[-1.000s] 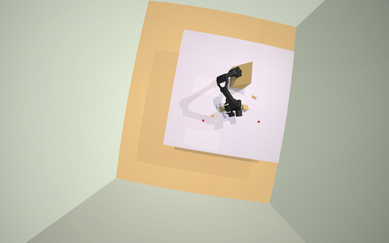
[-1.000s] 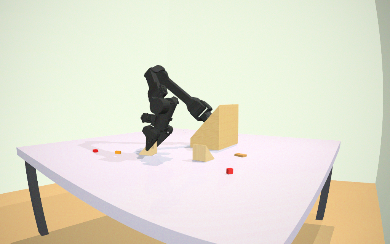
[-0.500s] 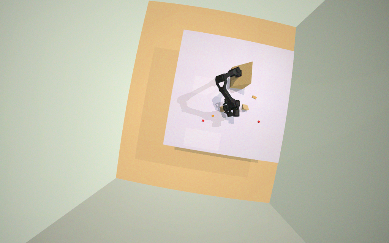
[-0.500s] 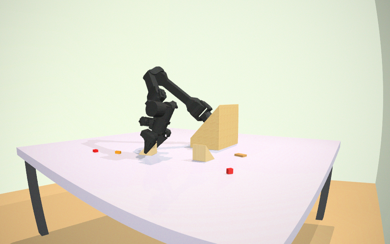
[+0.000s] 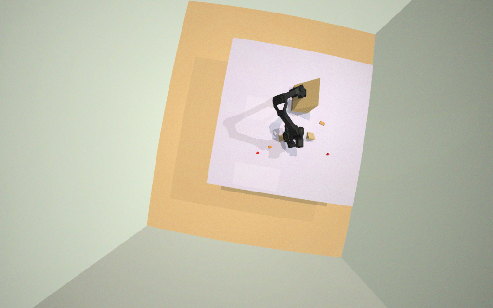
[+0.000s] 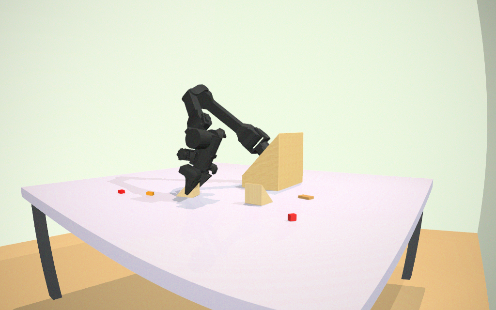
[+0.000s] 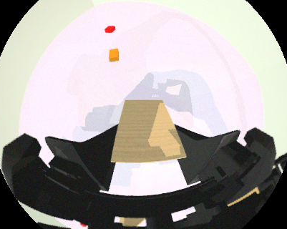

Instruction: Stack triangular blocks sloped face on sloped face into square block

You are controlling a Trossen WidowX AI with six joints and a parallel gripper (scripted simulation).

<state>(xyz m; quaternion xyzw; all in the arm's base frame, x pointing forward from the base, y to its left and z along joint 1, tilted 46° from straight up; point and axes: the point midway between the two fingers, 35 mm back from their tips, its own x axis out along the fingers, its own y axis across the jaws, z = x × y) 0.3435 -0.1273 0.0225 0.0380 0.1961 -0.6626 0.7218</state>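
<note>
Now: the orange block 11 cm to the right of my gripper tip and 8 cm ahead of it. Round my gripper tip: flat tan tile: 34 cm to the left, 14 cm behind, 1 cm below; then red cube: 40 cm to the left, 12 cm ahead.
</note>
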